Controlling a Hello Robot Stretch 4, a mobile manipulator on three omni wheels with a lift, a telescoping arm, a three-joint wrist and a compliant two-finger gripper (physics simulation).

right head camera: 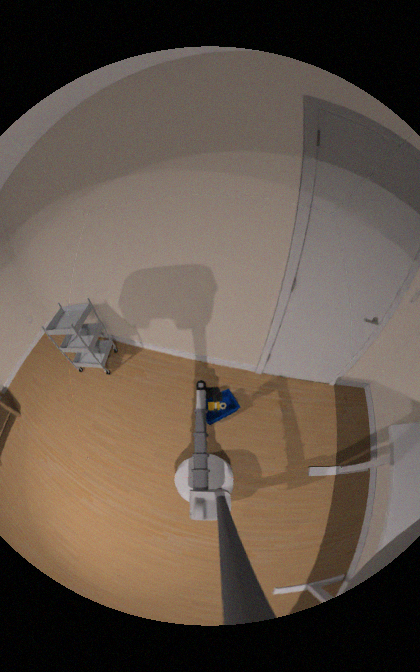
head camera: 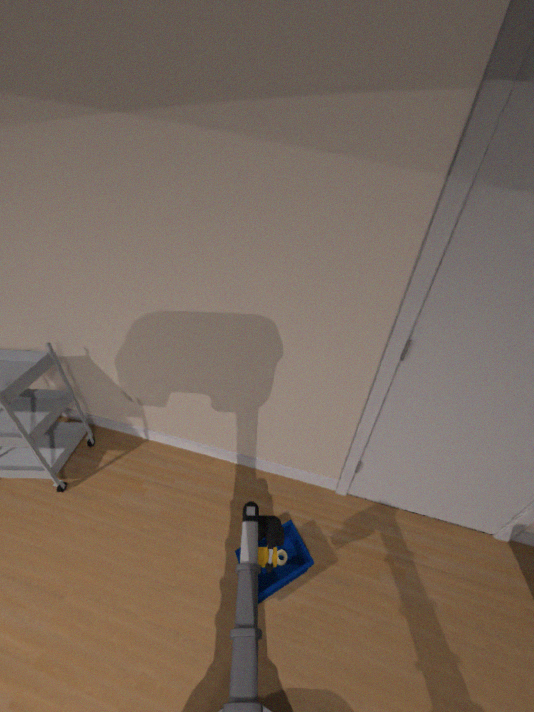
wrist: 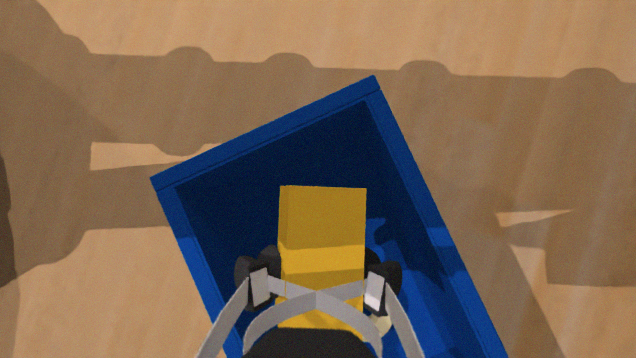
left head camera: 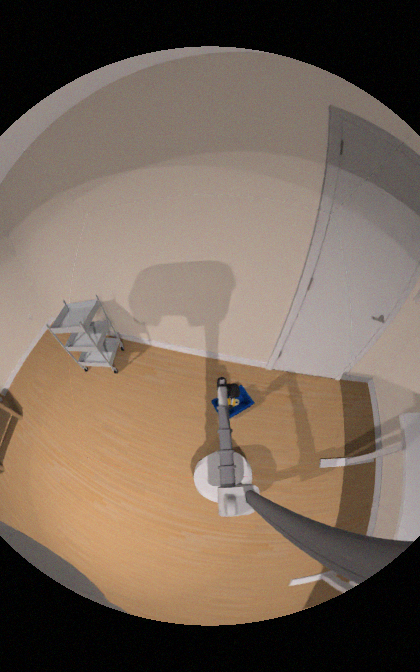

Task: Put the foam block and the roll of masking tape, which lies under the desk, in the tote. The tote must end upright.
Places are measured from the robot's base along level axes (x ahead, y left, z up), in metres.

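Where they show: gripper, fingertip midpoint: (head camera: 268, 558) (wrist: 319, 267).
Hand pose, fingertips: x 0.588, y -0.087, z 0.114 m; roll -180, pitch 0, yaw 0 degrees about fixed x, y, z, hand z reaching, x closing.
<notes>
Things, the pixels of their top centre, and the offset from my fingertips.
- blue tote at its top centre: (wrist: 339, 297) (head camera: 274, 556) dx +0.017, dy -0.028, dz -0.022 m
- yellow foam block at its top centre: (wrist: 314, 268) (head camera: 266, 553) dx -0.002, dy +0.012, dz +0.059 m
The blue tote (head camera: 286, 581) (left head camera: 244, 408) (right head camera: 227, 414) (wrist: 265, 129) stands upright on the wood floor. My gripper (head camera: 269, 556) (wrist: 319, 267) is shut on the yellow foam block (head camera: 262, 556) (right head camera: 212, 406) (wrist: 322, 220), one finger on each side. The block is over the tote's inside, within its walls as seen in the wrist view. Whether it touches the tote's bottom I cannot tell. The cream roll of masking tape (head camera: 282, 557) (right head camera: 223, 406) (wrist: 382, 325) is in the tote, beside the block. In the wrist view a finger hides most of it.
A grey three-shelf cart (head camera: 71, 393) (left head camera: 75, 317) stands by the wall at the left. A white door (head camera: 459, 373) is at the right behind the tote. My white base (left head camera: 201, 480) is on the near side. White furniture legs (left head camera: 334, 463) (right head camera: 324, 471) stand at the right.
</notes>
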